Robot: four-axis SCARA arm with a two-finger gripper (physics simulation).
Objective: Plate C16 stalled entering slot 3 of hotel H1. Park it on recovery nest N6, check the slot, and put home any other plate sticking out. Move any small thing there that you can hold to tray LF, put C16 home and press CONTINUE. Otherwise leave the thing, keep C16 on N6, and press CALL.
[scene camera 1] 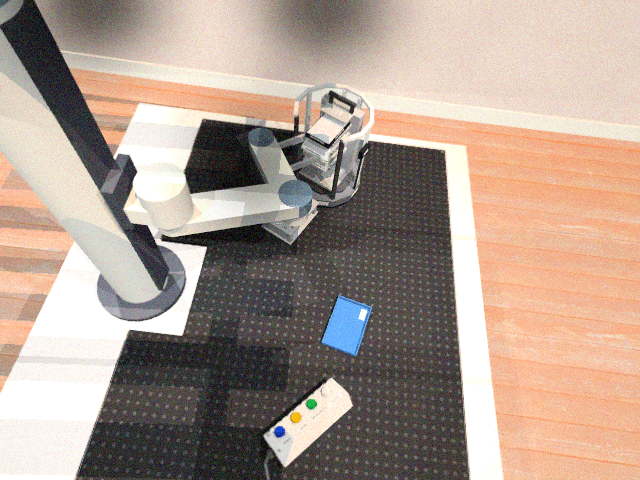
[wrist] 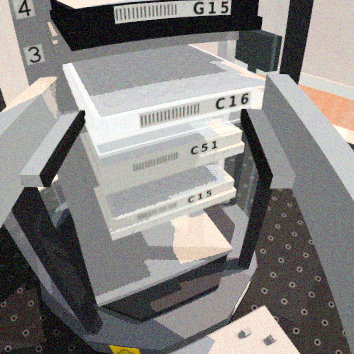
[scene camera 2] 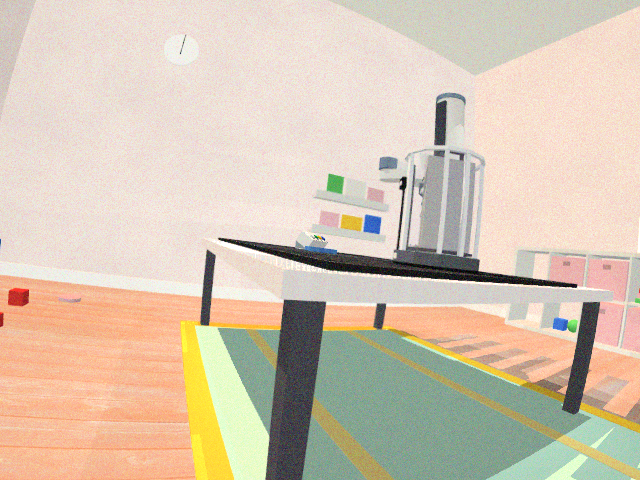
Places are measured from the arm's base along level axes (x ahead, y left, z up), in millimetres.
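Pixels of known places: gripper, between the fingertips: (scene camera 1: pixel 311 147) (wrist: pixel 161 94); arm's base, origin of its link: (scene camera 1: pixel 143 282).
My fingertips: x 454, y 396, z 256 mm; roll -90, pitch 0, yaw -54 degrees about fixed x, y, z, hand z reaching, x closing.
Note:
For each thing: its top centre in the pictures, then the offset to it from my fingertips. "pt": a spot on its surface instead.
- White plate C16, centre of its top: (wrist: pixel 144 59) (scene camera 1: pixel 324 138) dx +33, dy +39, dz +1 mm
- C15, centre of its top: (wrist: pixel 141 147) (scene camera 1: pixel 325 150) dx +42, dy +57, dz -70 mm
- Black plate G15, a spot on its surface: (wrist: pixel 170 15) pt dx +11, dy +2, dz +30 mm
- pale block with pegs, a spot on its surface: (wrist: pixel 255 322) pt dx +25, dy -68, dz -183 mm
- blue tray, centre of its top: (scene camera 1: pixel 347 324) (scene camera 2: pixel 320 247) dx +170, dy -460, dz -225 mm
- white button box, centre of its top: (scene camera 1: pixel 310 417) (scene camera 2: pixel 313 233) dx +87, dy -734, dz -159 mm
White plate C16 (wrist: pixel 185 112) sits at slot 3 of hotel H1 (scene camera 1: pixel 371 116) (scene camera 2: pixel 439 259) (wrist: pixel 37 37), and its front reaches further out than C51 (wrist: pixel 202 147) and C15 (wrist: pixel 200 195) below. Black plate G15 (wrist: pixel 170 15) lies above it, by label 4. My gripper (scene camera 1: pixel 307 149) (wrist: pixel 161 94) is open and empty, its fingers standing wide apart around the front of C16; no grip on it shows. The inside of slot 3 is hidden behind C16. A pale block with pegs (wrist: pixel 255 322), perhaps nest N6, shows partly under the arm in scene camera 1 (scene camera 1: pixel 289 233).
A blue tray (scene camera 1: pixel 343 328) (scene camera 2: pixel 320 250), likely LF, lies on the dark mat. A white button box (scene camera 1: pixel 315 426) (scene camera 2: pixel 309 240) with blue, yellow, green and white buttons stands beyond it. Cage posts (scene camera 1: pixel 337 167) (wrist: pixel 257 220) surround the hotel's plates.

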